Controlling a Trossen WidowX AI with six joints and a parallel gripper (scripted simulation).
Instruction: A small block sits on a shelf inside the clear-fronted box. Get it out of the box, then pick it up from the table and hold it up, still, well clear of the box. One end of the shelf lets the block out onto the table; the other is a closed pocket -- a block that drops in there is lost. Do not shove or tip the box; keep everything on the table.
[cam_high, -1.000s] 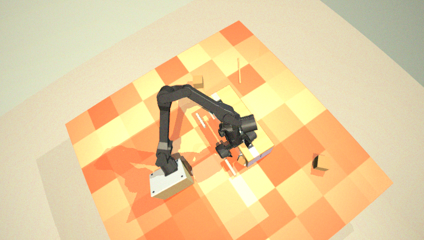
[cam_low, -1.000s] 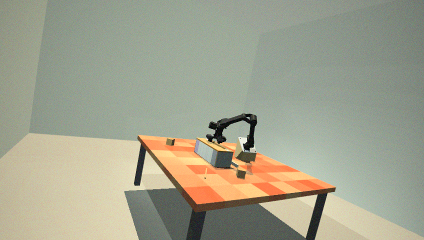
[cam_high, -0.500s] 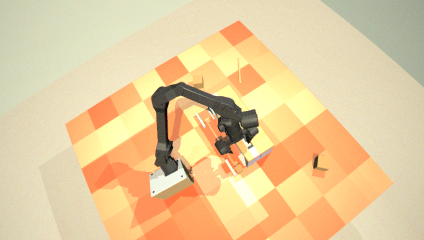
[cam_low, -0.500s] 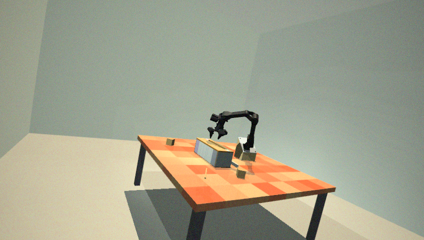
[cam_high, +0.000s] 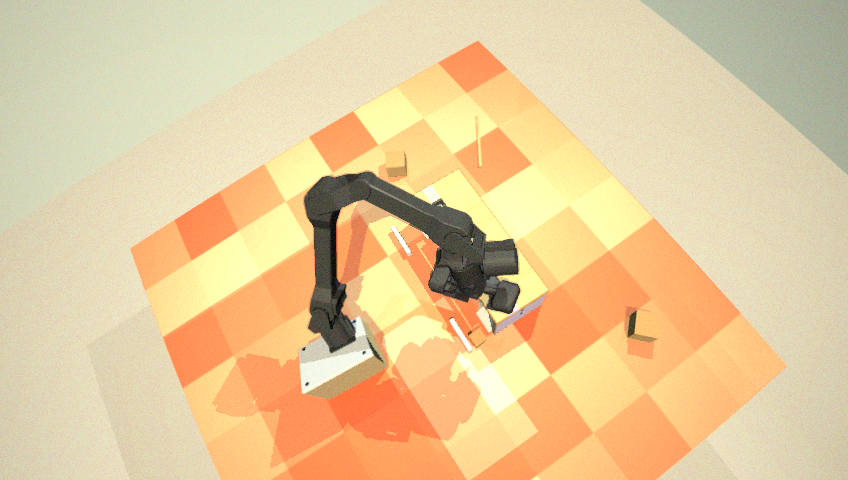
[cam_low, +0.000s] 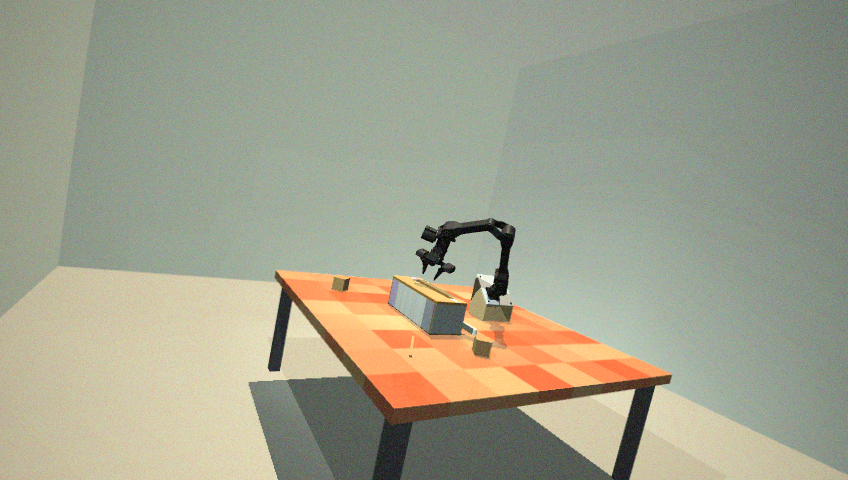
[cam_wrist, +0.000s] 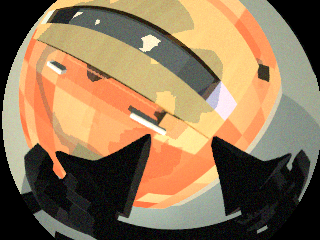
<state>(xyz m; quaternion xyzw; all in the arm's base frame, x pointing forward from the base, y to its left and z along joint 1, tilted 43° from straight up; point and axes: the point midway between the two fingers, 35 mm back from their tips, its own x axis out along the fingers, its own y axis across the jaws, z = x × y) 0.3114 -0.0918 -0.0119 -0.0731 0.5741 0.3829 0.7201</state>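
The small tan block lies 130 mm below my gripper tip, 40 mm to the right of it and 30 mm behind it. Also, from my gripper tip: long clear-fronted box 140 mm to the left, 90 mm below, 30 mm ahead; thin stick 460 mm to the left, 260 mm ahead, 150 mm below.
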